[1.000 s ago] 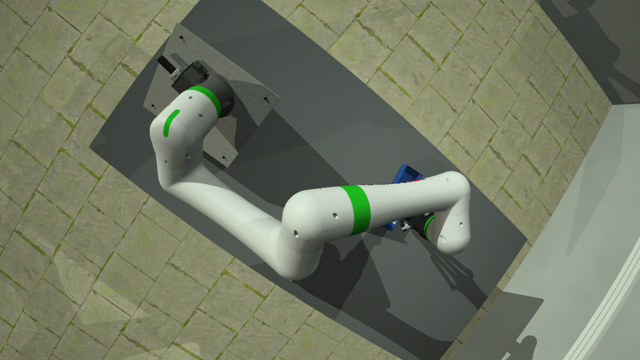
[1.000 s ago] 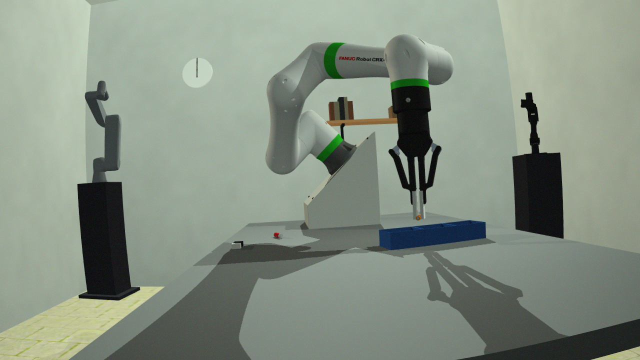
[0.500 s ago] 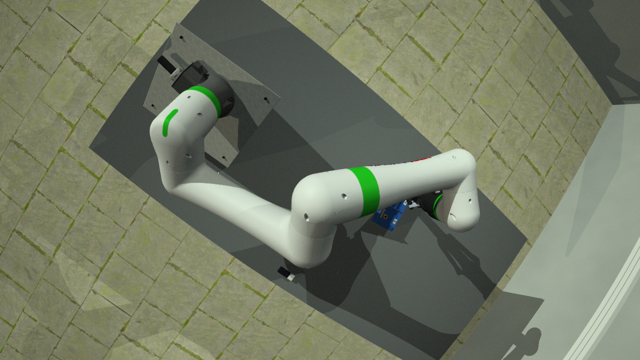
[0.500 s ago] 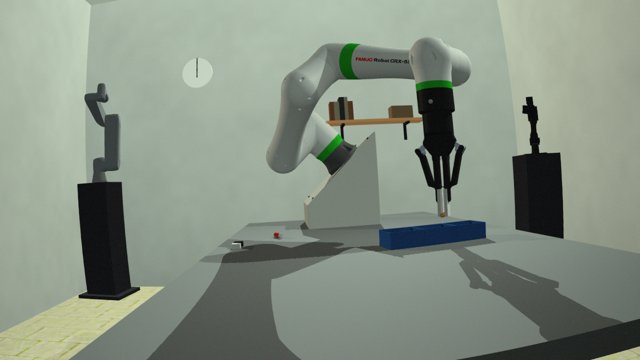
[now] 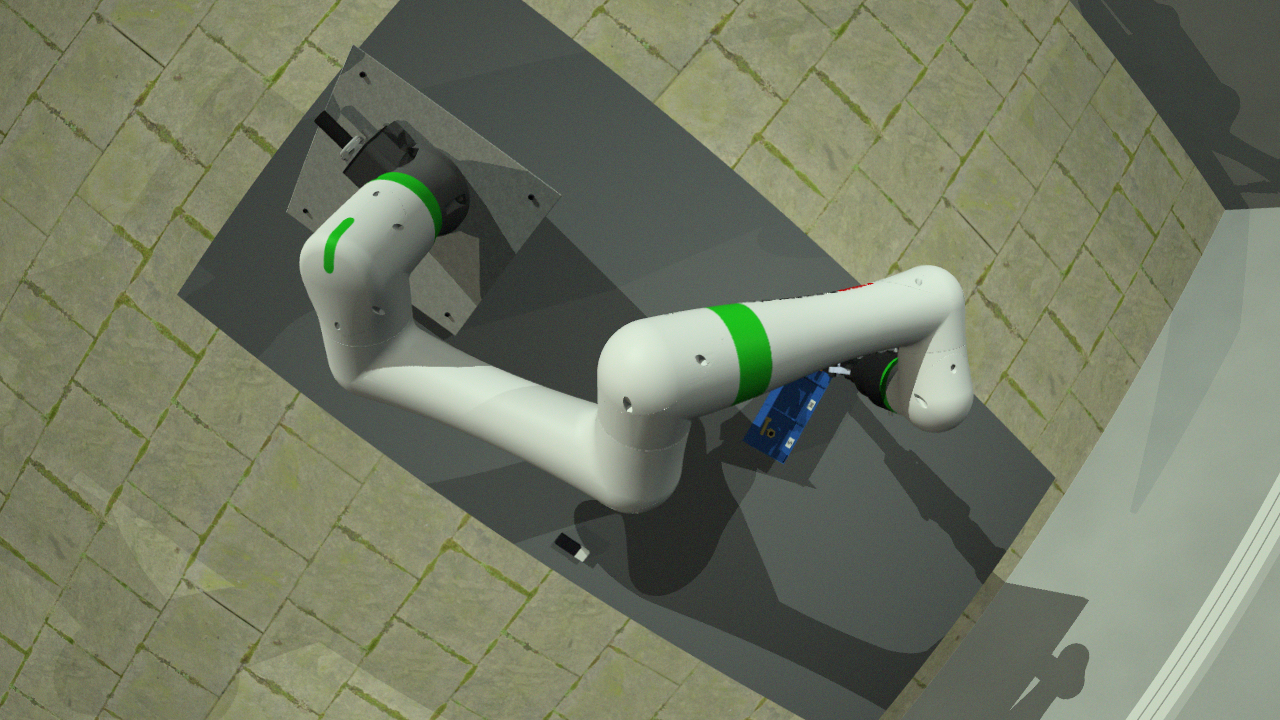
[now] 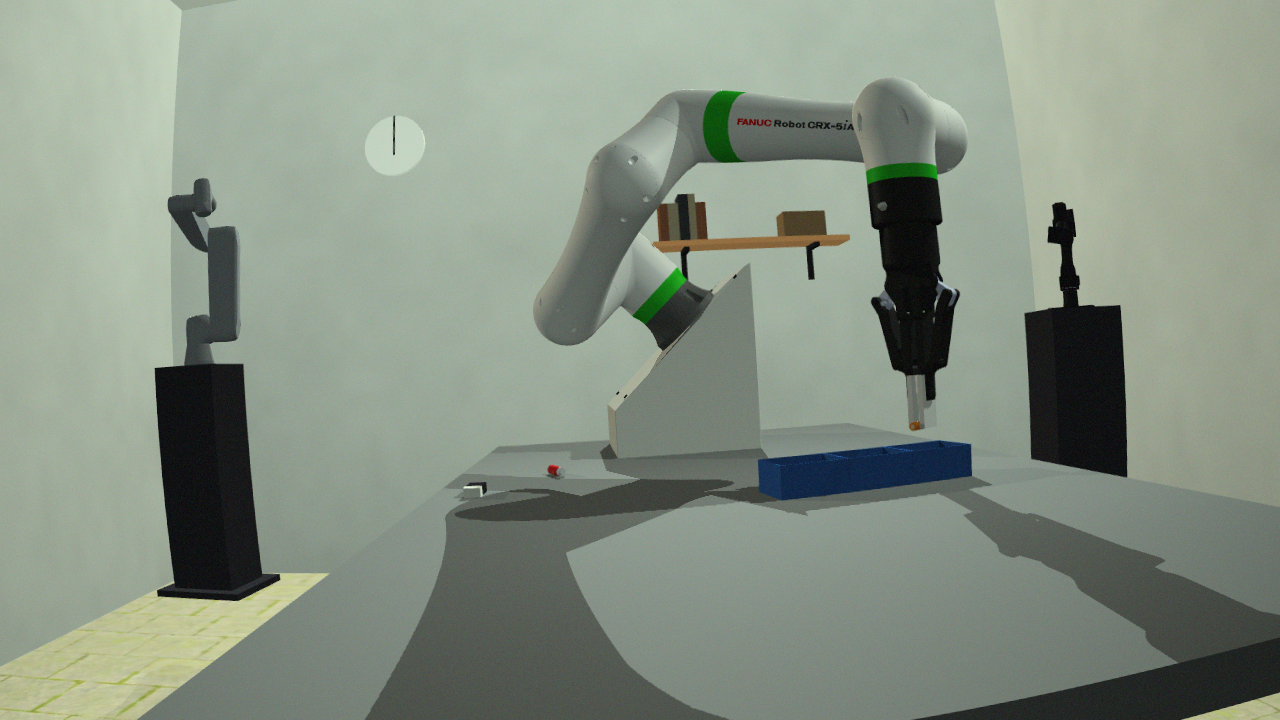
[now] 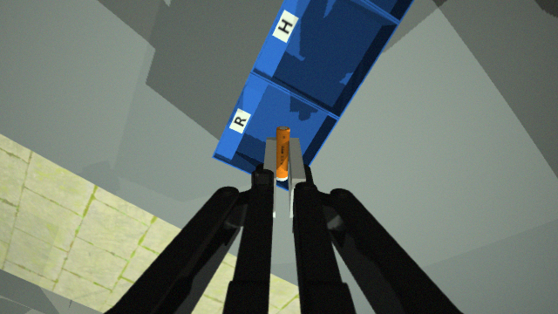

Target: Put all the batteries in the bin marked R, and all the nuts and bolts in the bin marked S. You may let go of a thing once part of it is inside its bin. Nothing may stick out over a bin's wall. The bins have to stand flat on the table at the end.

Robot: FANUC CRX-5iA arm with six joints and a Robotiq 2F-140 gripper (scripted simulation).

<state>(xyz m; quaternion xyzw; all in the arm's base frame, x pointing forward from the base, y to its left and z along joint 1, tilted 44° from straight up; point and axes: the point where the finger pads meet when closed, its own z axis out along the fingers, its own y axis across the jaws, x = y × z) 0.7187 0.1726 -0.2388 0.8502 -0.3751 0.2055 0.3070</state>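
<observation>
Right now my hand is 3 cm above the orange battery. Round my hand: yellow bolt 2 cm ahead, 16 cm to the right, 8 cm below; then blue three-compartment bin 3 cm ahead, 8 cm to the right, 8 cm below; then brass nut 5 cm ahead, 16 cm to the right, 8 cm below.
</observation>
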